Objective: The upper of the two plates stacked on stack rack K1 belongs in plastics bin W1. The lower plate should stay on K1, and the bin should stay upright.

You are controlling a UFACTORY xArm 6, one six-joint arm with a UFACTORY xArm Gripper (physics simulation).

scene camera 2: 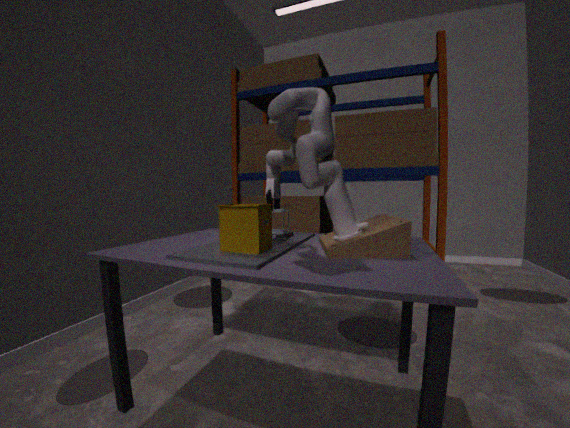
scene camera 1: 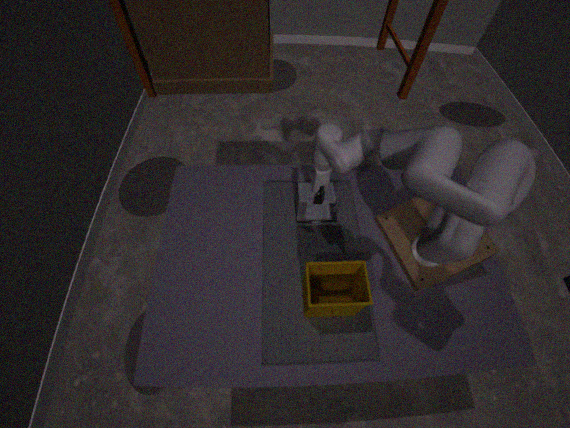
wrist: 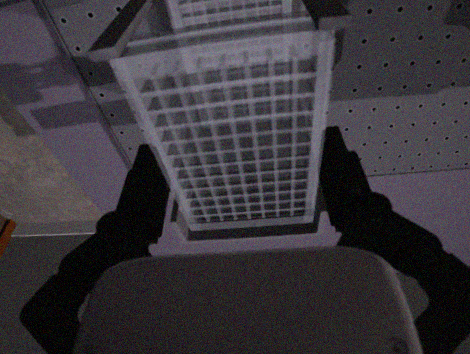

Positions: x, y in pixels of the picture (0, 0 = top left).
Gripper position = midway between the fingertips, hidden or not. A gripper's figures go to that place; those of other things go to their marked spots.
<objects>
My gripper (wrist: 239, 155) is 0.15 m from the lens. A gridded plate (wrist: 235, 112) is 0.13 m from the lens.
</objects>
